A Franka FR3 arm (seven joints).
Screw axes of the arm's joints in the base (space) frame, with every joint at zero. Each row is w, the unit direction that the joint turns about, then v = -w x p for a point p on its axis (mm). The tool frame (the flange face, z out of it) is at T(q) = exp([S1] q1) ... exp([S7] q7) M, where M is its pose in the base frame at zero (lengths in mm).
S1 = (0, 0, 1, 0, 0, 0)
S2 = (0, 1, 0, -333, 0, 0)
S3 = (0, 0, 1, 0, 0, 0)
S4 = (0, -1, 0, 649, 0, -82.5)
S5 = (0, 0, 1, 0, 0, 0)
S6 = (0, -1, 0, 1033, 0, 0)
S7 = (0, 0, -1, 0, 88, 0)
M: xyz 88 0 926 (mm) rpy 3.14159 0 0 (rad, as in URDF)
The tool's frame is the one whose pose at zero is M.
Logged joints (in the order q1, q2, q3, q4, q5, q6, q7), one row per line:
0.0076 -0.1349 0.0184 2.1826 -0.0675 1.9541 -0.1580
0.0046 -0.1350 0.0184 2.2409 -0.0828 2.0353 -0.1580
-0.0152 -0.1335 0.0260 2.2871 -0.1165 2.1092 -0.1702
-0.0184 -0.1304 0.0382 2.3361 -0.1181 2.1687 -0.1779
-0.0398 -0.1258 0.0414 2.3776 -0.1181 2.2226 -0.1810
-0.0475 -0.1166 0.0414 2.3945 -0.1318 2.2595 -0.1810
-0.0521 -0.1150 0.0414 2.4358 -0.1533 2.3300 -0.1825
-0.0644 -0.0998 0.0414 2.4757 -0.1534 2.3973 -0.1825
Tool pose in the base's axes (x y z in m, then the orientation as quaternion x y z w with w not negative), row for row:
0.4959 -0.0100 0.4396 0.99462 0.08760 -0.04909 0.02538
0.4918 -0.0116 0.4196 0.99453 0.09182 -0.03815 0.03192
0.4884 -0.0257 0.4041 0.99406 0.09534 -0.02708 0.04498
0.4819 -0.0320 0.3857 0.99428 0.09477 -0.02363 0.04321
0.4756 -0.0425 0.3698 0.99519 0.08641 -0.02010 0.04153
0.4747 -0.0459 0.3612 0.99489 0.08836 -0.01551 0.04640
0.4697 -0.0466 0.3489 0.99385 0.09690 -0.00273 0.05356
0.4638 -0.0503 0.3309 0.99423 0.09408 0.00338 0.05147
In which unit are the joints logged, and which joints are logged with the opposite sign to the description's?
The joints are logged in radians. Opposite sign: q3, q4.
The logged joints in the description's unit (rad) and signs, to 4 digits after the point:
0.0076 -0.1349 -0.0184 -2.1826 -0.0675 1.9541 -0.1580
0.0046 -0.1350 -0.0184 -2.2409 -0.0828 2.0353 -0.1580
-0.0152 -0.1335 -0.0260 -2.2871 -0.1165 2.1092 -0.1702
-0.0184 -0.1304 -0.0382 -2.3361 -0.1181 2.1687 -0.1779
-0.0398 -0.1258 -0.0414 -2.3776 -0.1181 2.2226 -0.1810
-0.0475 -0.1166 -0.0414 -2.3945 -0.1318 2.2595 -0.1810
-0.0521 -0.1150 -0.0414 -2.4358 -0.1533 2.3300 -0.1825
-0.0644 -0.0998 -0.0414 -2.4757 -0.1534 2.3973 -0.1825

